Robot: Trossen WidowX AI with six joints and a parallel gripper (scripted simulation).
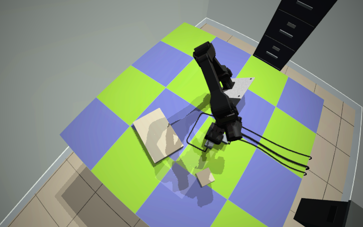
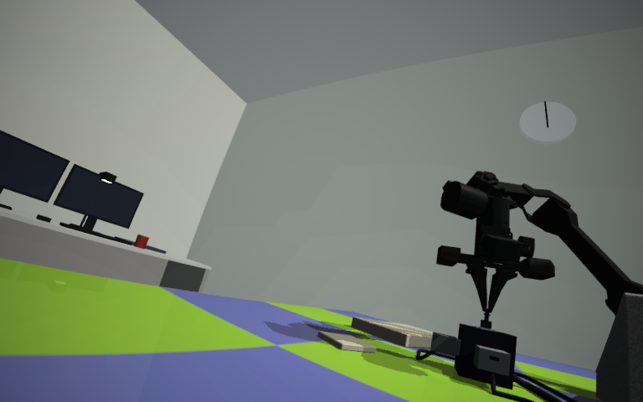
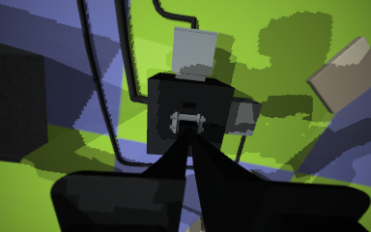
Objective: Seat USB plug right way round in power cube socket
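Right now the USB plug is 20 mm below my gripper tip. Round my gripper tip: beige tile (220 mm ahead, 100 mm below, 60 mm to the left); beige board (260 mm to the right, 150 mm ahead, 90 mm below).
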